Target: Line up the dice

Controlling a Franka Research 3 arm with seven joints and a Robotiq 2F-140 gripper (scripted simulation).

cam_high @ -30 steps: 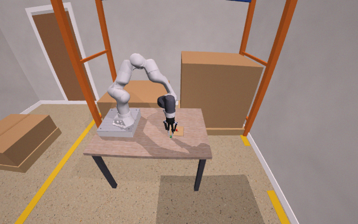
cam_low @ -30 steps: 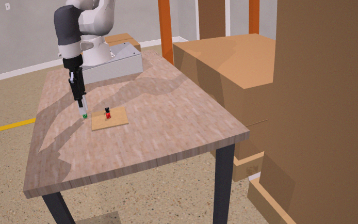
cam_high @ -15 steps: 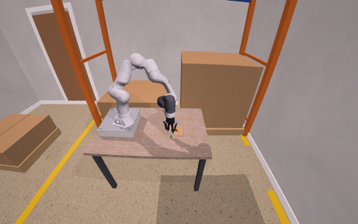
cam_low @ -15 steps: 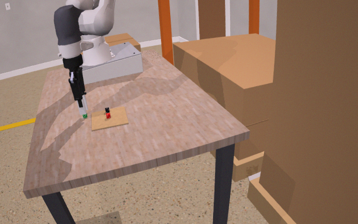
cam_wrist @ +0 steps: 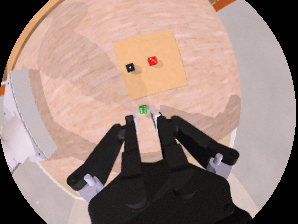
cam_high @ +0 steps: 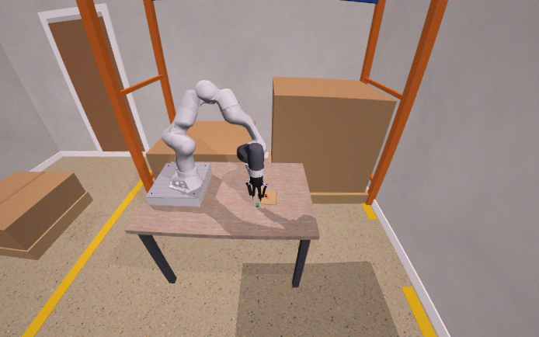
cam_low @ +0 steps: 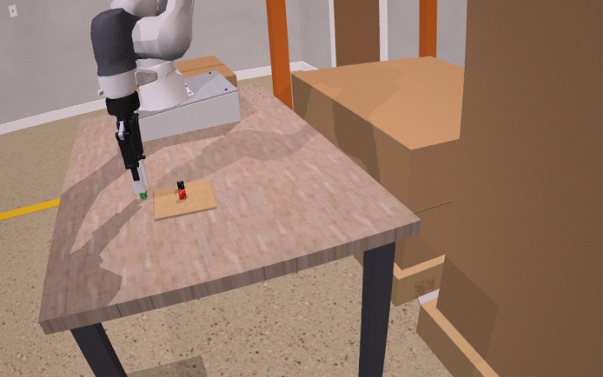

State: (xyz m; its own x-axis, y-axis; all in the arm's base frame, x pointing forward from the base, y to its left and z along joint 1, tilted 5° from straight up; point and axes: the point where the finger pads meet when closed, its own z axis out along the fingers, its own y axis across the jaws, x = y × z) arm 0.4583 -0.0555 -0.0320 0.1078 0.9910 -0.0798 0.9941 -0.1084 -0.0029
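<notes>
The green die is 50 mm below my hand. From my hand the other things lie so: tan mat 40 mm ahead, 100 mm to the left, 60 mm below; then red die 40 mm ahead, 100 mm to the left, 40 mm below; then black die 10 mm behind, 90 mm to the left, 40 mm below.
</notes>
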